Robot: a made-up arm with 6 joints.
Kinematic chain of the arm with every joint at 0, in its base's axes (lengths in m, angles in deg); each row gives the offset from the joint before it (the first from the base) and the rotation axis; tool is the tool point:
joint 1: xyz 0 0 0.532 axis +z
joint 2: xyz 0.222 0 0 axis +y
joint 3: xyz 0 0 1.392 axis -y
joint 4: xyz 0 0 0.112 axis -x
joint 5: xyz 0.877 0 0 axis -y
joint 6: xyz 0.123 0 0 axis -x
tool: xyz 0 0 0
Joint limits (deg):
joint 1: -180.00..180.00
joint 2: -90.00..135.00
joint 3: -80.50..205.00
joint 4: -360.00..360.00
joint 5: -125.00..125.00
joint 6: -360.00..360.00
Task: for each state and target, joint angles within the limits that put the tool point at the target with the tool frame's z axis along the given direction. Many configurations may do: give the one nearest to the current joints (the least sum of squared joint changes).
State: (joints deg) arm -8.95 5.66 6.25 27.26 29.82 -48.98
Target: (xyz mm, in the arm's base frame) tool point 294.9 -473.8 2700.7 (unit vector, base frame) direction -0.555 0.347 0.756
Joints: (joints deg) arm -56.79 -10.88 37.39 27.11 -13.21 -42.50
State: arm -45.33 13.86 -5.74 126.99 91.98 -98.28
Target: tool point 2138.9 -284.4 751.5 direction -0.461 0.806 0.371
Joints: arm -8.56 57.79 23.01 161.18 69.39 -42.99
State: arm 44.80 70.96 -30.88 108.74 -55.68 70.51
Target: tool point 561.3 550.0 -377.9 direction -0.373 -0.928 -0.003
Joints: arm 51.62 108.69 -51.96 126.74 -92.47 24.97
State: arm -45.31 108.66 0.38 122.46 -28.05 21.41
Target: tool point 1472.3 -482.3 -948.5 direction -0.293 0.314 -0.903
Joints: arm -14.40 113.25 15.50 119.99 -71.34 5.13
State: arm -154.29 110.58 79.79 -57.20 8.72 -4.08
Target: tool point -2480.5 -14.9 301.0 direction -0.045 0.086 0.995
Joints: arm -180.00 111.26 122.32 -28.41 -14.75 22.64
